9 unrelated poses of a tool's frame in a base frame.
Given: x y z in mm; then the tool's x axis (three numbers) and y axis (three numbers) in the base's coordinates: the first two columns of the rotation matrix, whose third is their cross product.
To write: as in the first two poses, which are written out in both.
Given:
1: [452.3, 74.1, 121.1, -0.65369, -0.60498, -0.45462, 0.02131, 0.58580, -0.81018]
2: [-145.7, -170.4, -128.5, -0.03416, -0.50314, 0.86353, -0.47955, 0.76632, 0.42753]
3: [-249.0, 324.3, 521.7, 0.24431, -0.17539, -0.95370, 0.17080, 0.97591, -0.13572]
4: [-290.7, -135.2, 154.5, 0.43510, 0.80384, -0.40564, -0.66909, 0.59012, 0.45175]
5: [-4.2, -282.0, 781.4, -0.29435, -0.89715, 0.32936, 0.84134, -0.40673, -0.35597]
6: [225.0, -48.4, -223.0, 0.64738, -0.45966, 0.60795, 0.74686, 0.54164, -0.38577]
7: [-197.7, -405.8, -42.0, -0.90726, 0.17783, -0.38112, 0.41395, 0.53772, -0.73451]
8: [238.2, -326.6, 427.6, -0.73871, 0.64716, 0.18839, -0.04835, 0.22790, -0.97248]
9: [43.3, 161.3, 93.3, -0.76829, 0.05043, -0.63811, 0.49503, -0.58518, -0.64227]
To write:
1: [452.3, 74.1, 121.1, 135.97, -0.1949, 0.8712, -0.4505]
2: [-145.7, -170.4, -128.5, 105.52, 0.4292, -0.9031, -0.0122]
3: [-249.0, 324.3, 521.7, 75.86, -0.0031, 0.9839, -0.1785]
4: [-290.7, -135.2, 154.5, 65.80, 0.2066, 0.5526, 0.8074]
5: [-4.2, -282.0, 781.4, 114.41, -0.2901, 0.0681, -0.9546]
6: [225.0, -48.4, -223.0, 63.80, -0.6072, -0.4235, -0.6723]
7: [-197.7, -405.8, -42.0, 164.91, 0.1721, 0.8745, -0.4534]
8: [238.2, -326.6, 427.6, 145.48, -0.2162, -0.7594, 0.6137]
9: [43.3, 161.3, 93.3, 164.67, 0.3160, 0.4394, -0.8409]
